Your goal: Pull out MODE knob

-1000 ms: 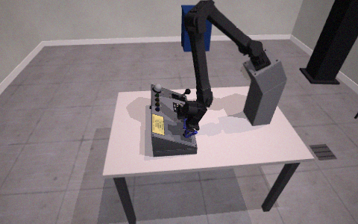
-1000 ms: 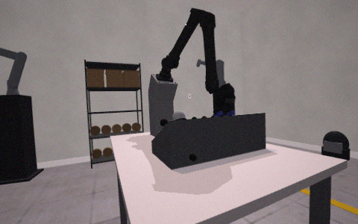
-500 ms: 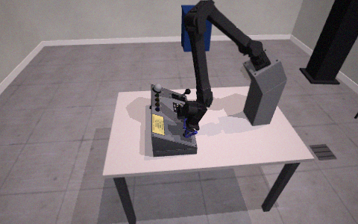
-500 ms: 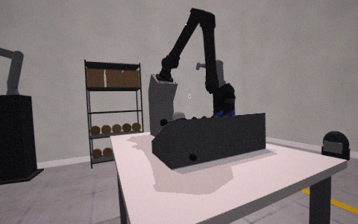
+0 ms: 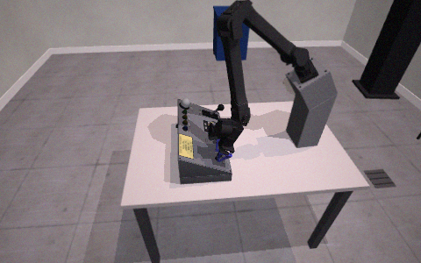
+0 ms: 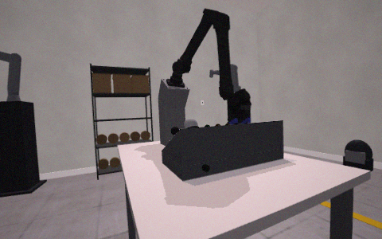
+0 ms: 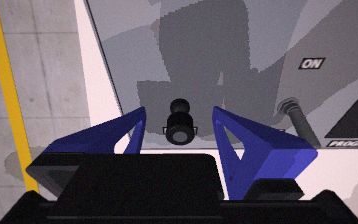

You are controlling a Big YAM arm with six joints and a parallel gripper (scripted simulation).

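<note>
Now: the mode knob right at my hand. Also, from my hand: check toggle: 120 mm to the right, 10 mm below, 10 mm ahead; black lever: 360 mm to the right, 10 mm ahead; program dial: 240 mm to the right, 40 mm ahead.
</note>
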